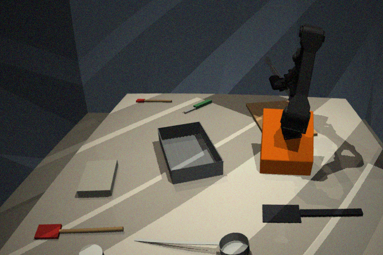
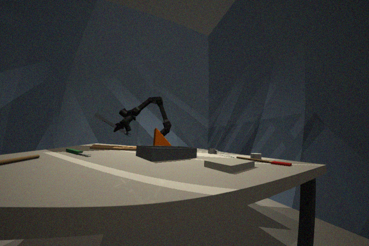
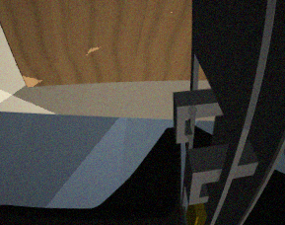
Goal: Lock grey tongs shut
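My gripper tip is now 30 mm to the right of the yellow mark, 30 mm below it and 20 mm past it. The rest, counted from my gripper tip: green-handled tool (400 mm ahead, 120 mm below, 100 mm to the right); then wooden board (120 mm below, 40 mm to the left); then grey roasting tin (410 mm ahead, 330 mm to the left, 100 mm below).
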